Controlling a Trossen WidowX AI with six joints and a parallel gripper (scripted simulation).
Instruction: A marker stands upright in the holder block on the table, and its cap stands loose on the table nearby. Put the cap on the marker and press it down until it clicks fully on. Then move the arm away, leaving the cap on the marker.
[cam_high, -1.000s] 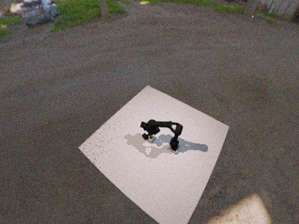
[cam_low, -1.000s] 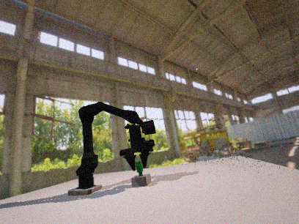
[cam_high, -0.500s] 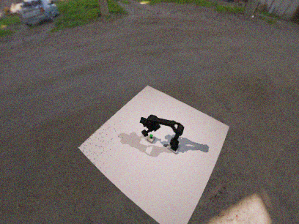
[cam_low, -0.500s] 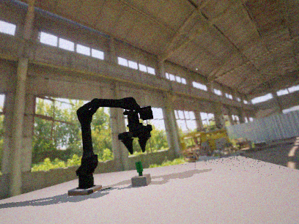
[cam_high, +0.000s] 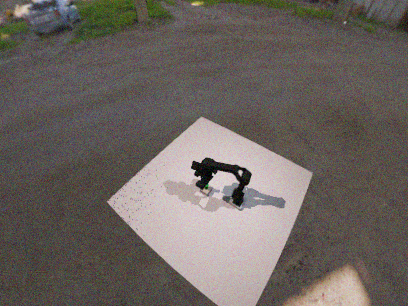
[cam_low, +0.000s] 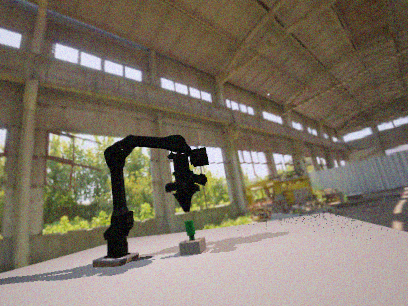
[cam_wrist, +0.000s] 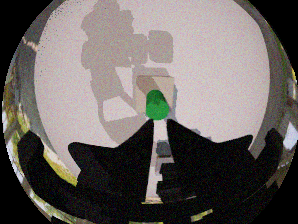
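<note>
Right now the green cap is 50 mm below my gripper tip. The rest, counted from my gripper tip: grey holder block (110 mm below).
</note>
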